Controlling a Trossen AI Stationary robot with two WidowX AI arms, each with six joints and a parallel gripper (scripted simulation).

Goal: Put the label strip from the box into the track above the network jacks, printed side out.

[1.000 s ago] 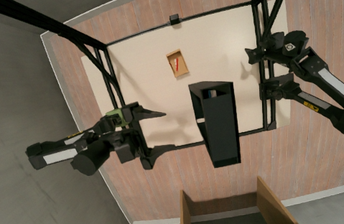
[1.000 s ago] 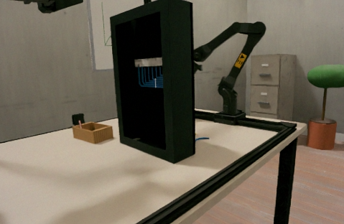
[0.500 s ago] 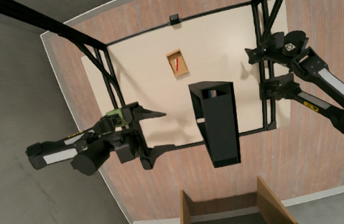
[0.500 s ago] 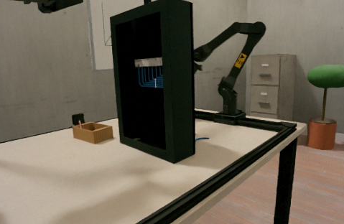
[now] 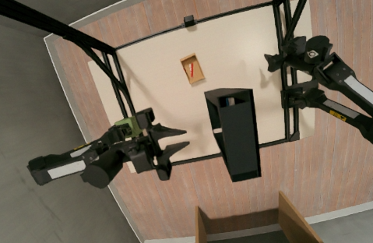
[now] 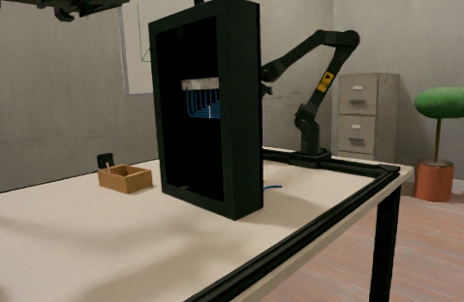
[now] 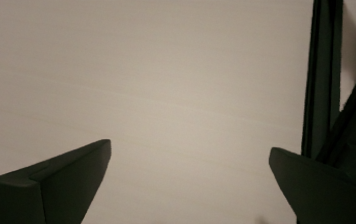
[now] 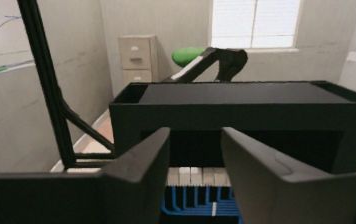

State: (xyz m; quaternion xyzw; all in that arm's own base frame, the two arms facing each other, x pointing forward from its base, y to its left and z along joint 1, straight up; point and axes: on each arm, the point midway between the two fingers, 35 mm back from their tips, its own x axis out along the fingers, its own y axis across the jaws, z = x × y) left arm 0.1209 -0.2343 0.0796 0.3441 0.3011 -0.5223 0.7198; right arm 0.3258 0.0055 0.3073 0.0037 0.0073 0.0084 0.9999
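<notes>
Now: right hand 210 mm past the box, 80 mm to the right of it and 400 mm above it.
</notes>
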